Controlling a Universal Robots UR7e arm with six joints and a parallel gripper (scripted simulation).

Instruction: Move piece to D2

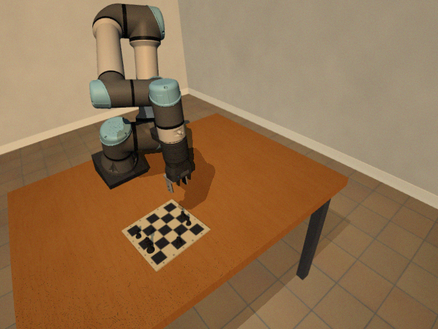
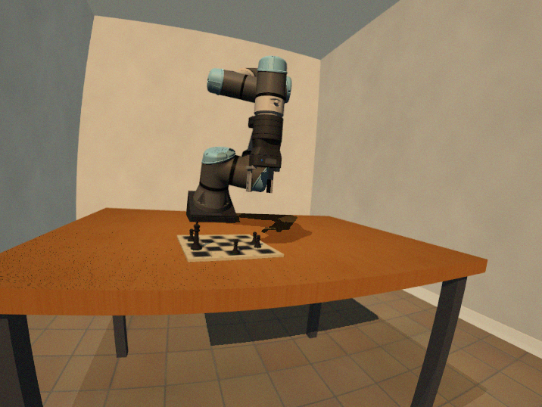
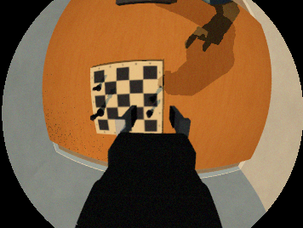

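Right now the chessboard is 16 cm below my hand, 8 cm to the right of it and 1 cm ahead of it. Also, from my hand: tall chess piece 16 cm to the right, 12 cm below, 5 cm ahead.
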